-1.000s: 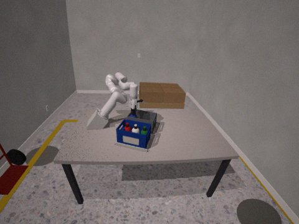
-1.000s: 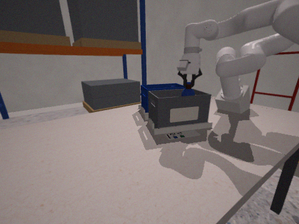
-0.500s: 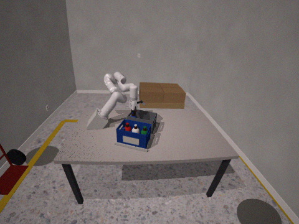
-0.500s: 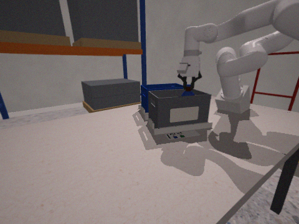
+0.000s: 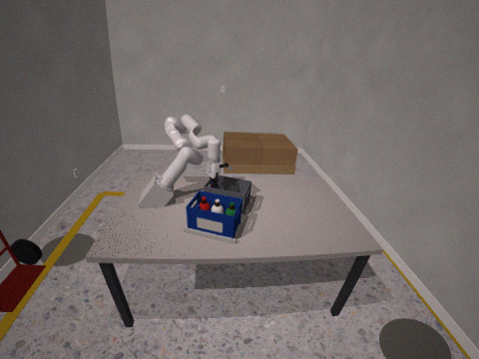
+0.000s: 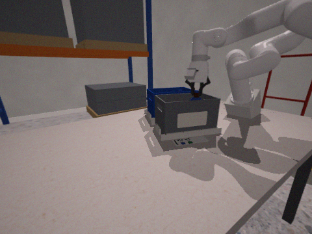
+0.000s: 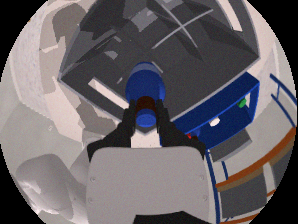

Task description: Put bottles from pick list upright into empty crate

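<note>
My gripper is now 10 cm short of the grey crate and 10 cm above it. The rest, counted from my hand: blue crate: 1 cm behind, 21 cm to the right, 10 cm below; then red-capped bottle: 7 cm behind, 13 cm to the right, 10 cm below; then white-capped bottle: 1 cm ahead, 17 cm to the right, 10 cm below.
</note>
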